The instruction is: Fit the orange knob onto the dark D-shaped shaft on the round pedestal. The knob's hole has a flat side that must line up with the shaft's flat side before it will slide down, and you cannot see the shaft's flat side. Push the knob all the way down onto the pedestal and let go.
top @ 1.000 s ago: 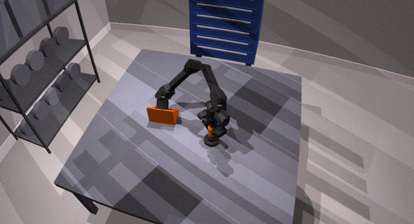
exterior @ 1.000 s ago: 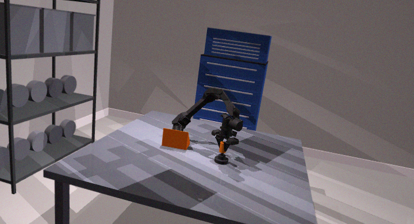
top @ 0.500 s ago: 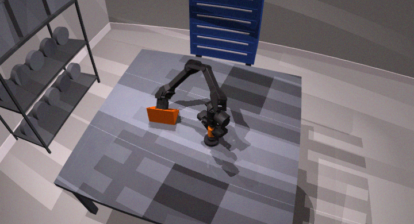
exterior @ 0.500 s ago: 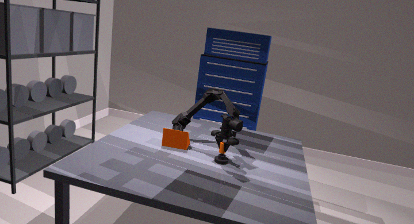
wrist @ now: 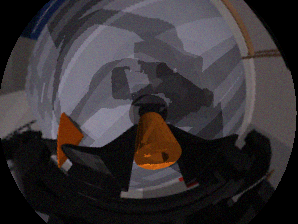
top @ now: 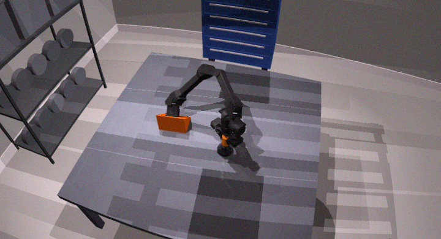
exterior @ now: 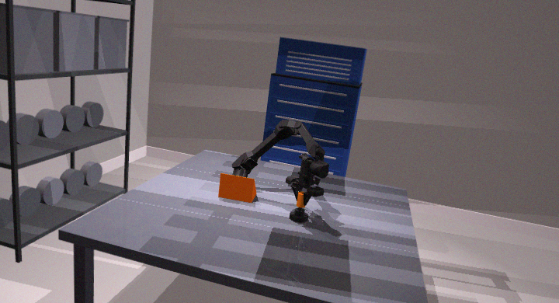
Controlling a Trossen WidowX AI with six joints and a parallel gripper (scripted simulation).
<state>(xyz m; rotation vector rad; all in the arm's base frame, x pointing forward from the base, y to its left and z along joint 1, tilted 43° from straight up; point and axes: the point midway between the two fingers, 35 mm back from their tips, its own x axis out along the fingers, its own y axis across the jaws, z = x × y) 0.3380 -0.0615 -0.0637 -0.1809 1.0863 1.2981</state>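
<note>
My gripper tip is now 20 mm below the orange knob. From my gripper tip the other things lie so: dark round pedestal: 40 mm below.
</note>
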